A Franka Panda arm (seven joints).
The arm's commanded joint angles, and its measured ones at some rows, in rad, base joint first. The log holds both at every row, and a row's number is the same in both.
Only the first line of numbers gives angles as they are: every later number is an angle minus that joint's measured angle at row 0.
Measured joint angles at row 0:
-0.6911, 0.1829, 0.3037, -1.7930, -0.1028, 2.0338, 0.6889
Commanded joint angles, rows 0 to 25:
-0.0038, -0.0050, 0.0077, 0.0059, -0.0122, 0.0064, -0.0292
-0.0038, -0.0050, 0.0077, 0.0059, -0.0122, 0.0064, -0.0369
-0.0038, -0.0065, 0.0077, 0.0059, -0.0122, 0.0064, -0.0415
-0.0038, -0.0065, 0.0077, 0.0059, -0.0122, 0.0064, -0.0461
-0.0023, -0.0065, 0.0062, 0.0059, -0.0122, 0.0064, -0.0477
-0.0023, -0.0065, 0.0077, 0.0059, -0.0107, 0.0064, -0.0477
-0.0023, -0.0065, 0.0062, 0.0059, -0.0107, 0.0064, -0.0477
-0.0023, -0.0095, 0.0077, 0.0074, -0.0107, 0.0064, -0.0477
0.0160, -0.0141, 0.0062, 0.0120, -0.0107, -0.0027, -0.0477
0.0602, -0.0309, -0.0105, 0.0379, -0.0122, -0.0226, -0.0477
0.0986, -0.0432, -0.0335, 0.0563, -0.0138, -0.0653, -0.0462
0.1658, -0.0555, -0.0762, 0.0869, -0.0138, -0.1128, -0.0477
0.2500, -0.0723, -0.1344, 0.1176, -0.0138, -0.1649, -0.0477
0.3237, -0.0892, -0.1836, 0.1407, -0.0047, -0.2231, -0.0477
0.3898, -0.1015, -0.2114, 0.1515, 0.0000, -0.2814, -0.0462
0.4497, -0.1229, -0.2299, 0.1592, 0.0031, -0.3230, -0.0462
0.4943, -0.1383, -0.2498, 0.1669, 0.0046, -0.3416, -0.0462
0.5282, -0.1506, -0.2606, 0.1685, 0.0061, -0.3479, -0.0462
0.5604, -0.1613, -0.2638, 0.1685, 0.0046, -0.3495, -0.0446
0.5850, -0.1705, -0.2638, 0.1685, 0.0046, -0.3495, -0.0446
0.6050, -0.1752, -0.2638, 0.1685, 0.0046, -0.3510, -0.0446
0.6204, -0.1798, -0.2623, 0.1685, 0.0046, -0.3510, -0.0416
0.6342, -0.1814, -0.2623, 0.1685, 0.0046, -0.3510, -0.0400
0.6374, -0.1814, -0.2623, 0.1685, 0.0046, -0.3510, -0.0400
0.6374, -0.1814, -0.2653, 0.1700, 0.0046, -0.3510, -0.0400
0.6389, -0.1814, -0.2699, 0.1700, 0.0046, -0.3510, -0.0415
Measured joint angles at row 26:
0.6226, -0.1771, -0.2452, 0.1653, 0.0016, -0.3357, -0.0374
